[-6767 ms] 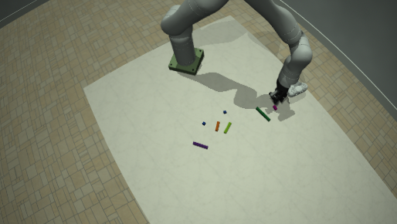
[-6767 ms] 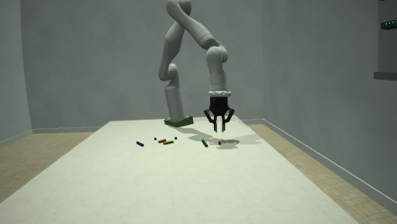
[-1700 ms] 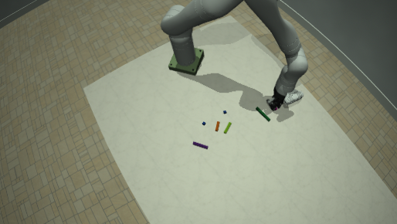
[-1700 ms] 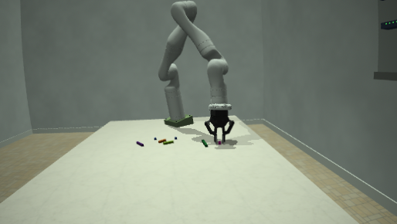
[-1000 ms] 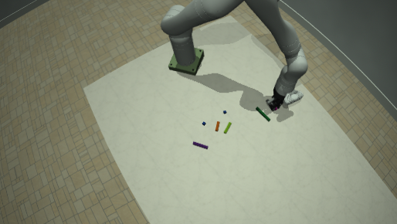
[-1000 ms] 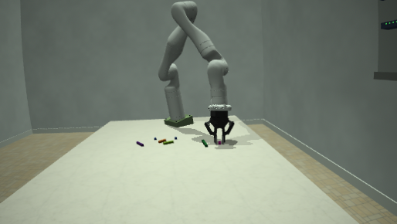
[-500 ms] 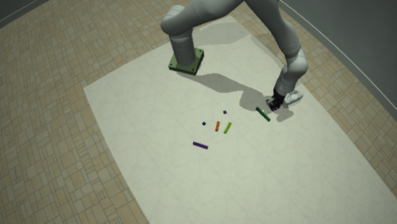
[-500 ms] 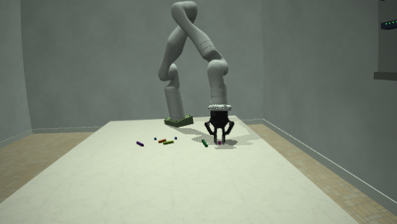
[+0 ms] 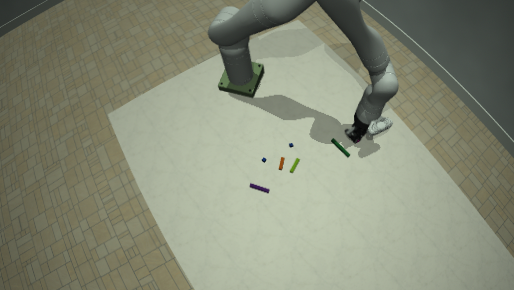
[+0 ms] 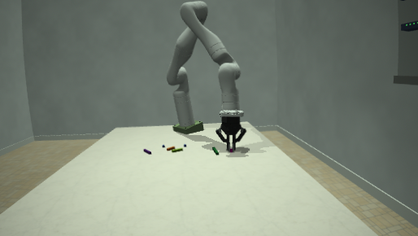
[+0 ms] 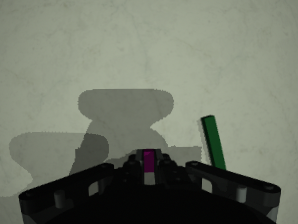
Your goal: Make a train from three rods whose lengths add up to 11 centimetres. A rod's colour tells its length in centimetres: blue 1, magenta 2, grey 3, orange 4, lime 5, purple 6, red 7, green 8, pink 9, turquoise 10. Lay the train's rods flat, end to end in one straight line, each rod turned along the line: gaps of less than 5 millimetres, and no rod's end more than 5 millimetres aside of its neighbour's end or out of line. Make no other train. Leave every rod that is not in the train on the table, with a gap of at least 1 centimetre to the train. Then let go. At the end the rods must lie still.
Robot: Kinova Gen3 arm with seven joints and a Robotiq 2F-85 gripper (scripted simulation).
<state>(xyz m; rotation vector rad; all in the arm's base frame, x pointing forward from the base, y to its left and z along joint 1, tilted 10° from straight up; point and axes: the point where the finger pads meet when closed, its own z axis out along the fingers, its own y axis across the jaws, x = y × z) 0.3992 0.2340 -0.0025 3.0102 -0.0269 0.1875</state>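
Now: hand 1 cm above the magenta rod. From my hand the other things lie so: lime rod (23 cm to the right, 2 cm behind, 1 cm below); then green rod (7 cm to the right, 1 cm below); then orange rod (27 cm to the right, 4 cm behind, 1 cm below).
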